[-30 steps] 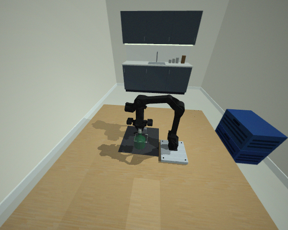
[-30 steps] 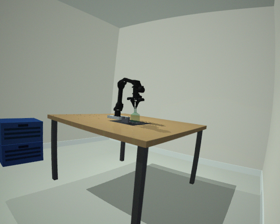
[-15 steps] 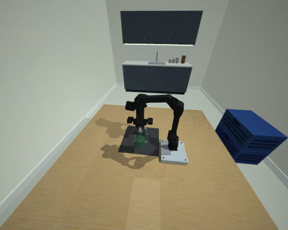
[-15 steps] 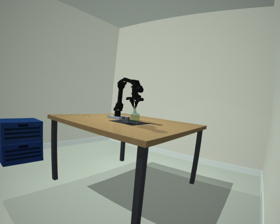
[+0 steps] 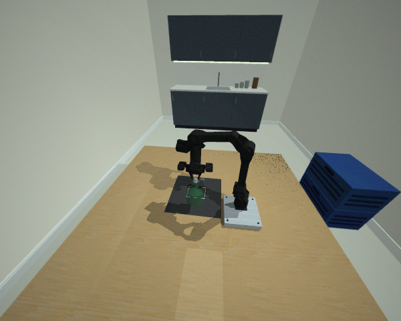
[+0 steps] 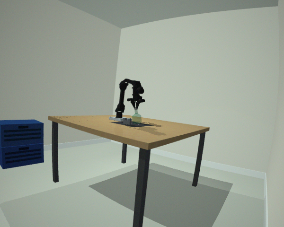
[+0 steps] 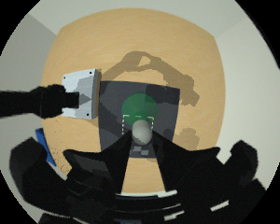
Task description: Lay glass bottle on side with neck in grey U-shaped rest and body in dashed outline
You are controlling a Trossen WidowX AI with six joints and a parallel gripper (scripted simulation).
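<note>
Now: the green glass bottle 5 cm below my gripper tip and 2 cm to the left of it. From my gripper tip the other things lie so: dark mat (15 cm below, 4 cm to the right).
</note>
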